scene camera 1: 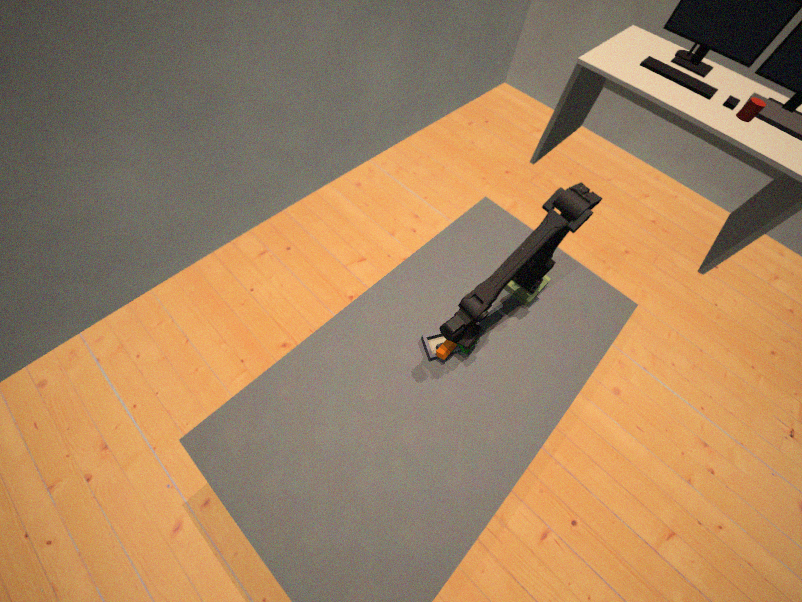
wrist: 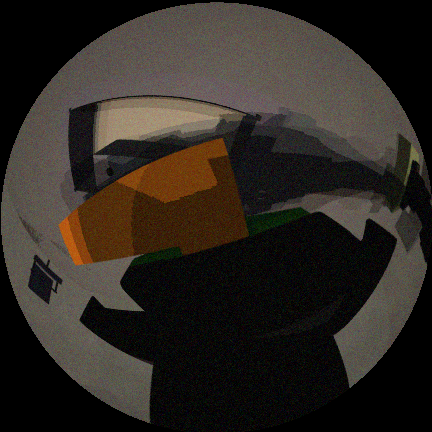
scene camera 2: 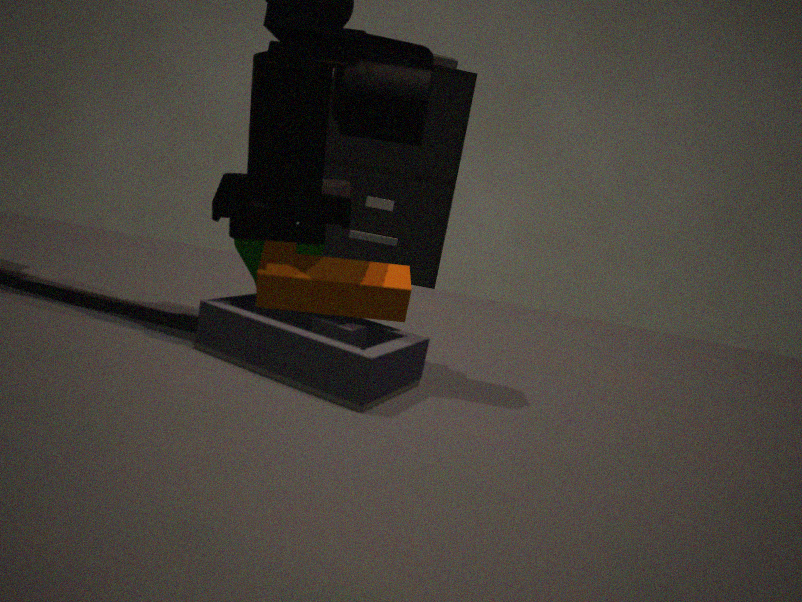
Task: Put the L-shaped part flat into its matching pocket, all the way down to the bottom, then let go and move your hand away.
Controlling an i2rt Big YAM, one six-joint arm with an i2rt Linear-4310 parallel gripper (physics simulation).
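Pixels of known places: gripper, between the fingertips: [scene camera 1: 466, 350]; arm's base, origin of its link: [scene camera 1: 525, 279].
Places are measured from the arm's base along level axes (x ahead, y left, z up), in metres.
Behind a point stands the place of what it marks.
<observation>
The orange L-shaped part [scene camera 1: 445, 349] {x 0.488, y -0.061, z 0.040 m} [scene camera 2: 333, 298] {x 0.458, y -0.076, z 0.014 m} [wrist: 165, 205] {x 0.424, y -0.068, z 0.032 m} is held roughly level, one long arm sticking out from the fingers. My gripper [scene camera 1: 456, 346] {x 0.417, y -0.004, z -0.011 m} [scene camera 2: 278, 249] [wrist: 223, 228] {x 0.417, y -0.004, z -0.011 m} is shut on the other arm of the part; its fingertips show green. The pocket holder, a low box with dark walls [scene camera 1: 426, 348] {x 0.510, y -0.118, z -0.008 m} [scene camera 2: 278, 349] {x 0.426, y -0.125, z -0.015 m} [wrist: 81, 145] {x 0.496, y -0.115, z -0.017 m} and a pale pocket floor, stands on the mat below. In the scene camera 2 view the part is above the holder's rim, with a gap at the right end. In the wrist view the part and gripper hide the near side of the pocket.
The grey mat [scene camera 1: 362, 440] {x 0.880, y -0.082, z -0.037 m} lies on a wooden floor. The arm's base stands on a yellow-green plate [scene camera 1: 526, 292] {x 0.052, y 0.037, z -0.002 m} on the mat. A white desk [scene camera 1: 686, 116] with monitors and a red cup [scene camera 1: 751, 109] stands at the back right. A dark cabinet [scene camera 2: 414, 213] shows behind the gripper in the scene camera 2 view.
</observation>
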